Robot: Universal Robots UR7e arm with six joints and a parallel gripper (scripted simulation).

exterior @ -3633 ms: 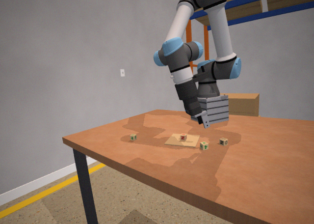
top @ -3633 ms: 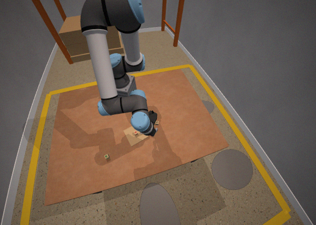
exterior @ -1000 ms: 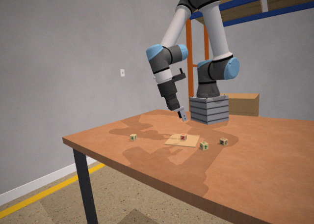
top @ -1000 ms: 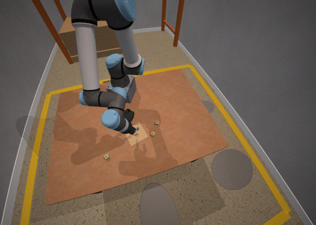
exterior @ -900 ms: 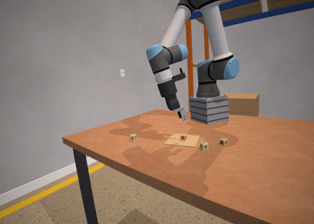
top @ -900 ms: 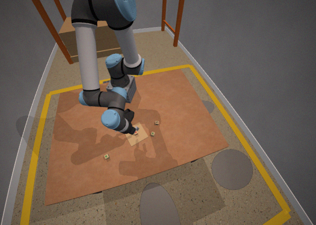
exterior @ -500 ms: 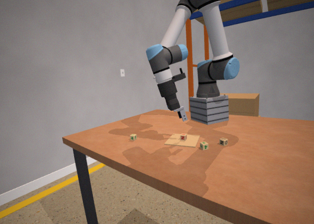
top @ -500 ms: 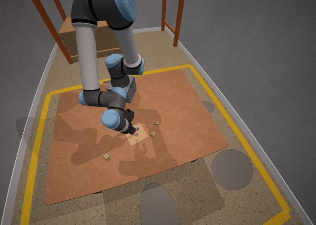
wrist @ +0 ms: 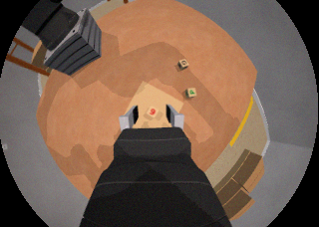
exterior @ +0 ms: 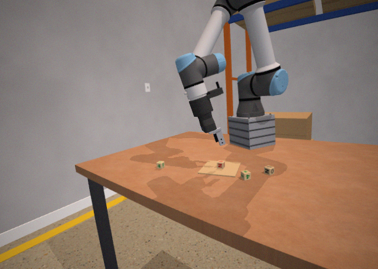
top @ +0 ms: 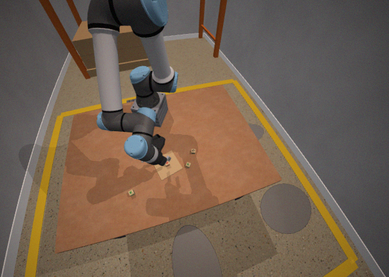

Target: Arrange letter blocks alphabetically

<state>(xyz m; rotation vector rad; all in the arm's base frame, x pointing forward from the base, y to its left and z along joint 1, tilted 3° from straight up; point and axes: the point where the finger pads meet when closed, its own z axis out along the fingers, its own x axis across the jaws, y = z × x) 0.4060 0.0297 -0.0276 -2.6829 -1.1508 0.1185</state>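
Right now the tan mat is 120 mm below my hand.
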